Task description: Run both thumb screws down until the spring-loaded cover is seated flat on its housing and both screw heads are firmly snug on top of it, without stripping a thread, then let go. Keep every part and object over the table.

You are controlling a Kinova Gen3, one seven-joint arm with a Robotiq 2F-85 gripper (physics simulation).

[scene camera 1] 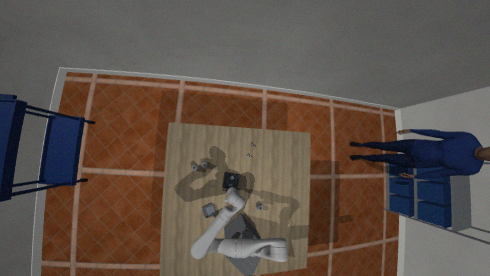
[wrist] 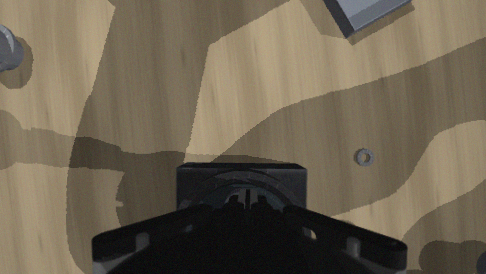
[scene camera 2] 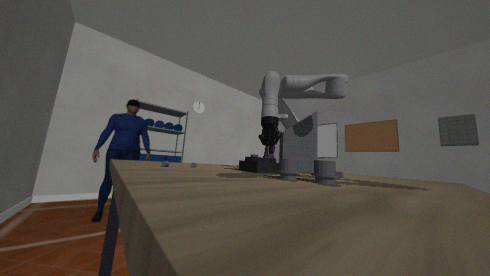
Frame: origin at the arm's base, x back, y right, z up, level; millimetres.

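Where they show: gripper, fingertip midpoint: [wrist: 248,201] [scene camera 2: 269,155]; arm's base, link origin: [scene camera 2: 293,127].
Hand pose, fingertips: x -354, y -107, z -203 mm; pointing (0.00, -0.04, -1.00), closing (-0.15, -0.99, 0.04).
Things, the pixels of their top centre, and the offset from my fingertips. Level surfaces: height alone.
- dark housing, top centre: [wrist: 240,241] [scene camera 2: 260,157] [scene camera 1: 231,181] dy +11, dx -39, dz -13 mm
- wooden table, surface height: dz -69 mm
- small washer, top centre: [wrist: 365,157] dy -140, dx +8, dz -67 mm
- grey square tray, top centre: [scene camera 1: 209,211] dy -162, dx +206, dz -49 mm
The dark housing [scene camera 1: 226,180] [scene camera 2: 255,165] [wrist: 203,176] with its cover stands near the middle of the wooden table [scene camera 1: 280,164] [scene camera 2: 274,212] [wrist: 258,85]. In the wrist view a round knurled thumb screw head [wrist: 217,182] sits on the cover, right under my fingers. My gripper [scene camera 2: 269,153] [wrist: 248,201] points straight down over that screw head, fingers shut together with nothing between them. In the overhead view the arm's wrist [scene camera 1: 234,198] hides the fingers. Two small round heads show on the housing top there. I cannot tell whether the cover lies flat.
A small washer [wrist: 365,157] lies right of the housing. A grey square tray [scene camera 1: 209,210] [wrist: 367,10] and several grey cylinders [scene camera 1: 199,166] [scene camera 1: 259,206] [scene camera 2: 324,171] [wrist: 7,51] stand around. A person in blue [scene camera 1: 428,150] [scene camera 2: 121,144] walks beside the table, near a shelf rack [scene camera 2: 186,133].
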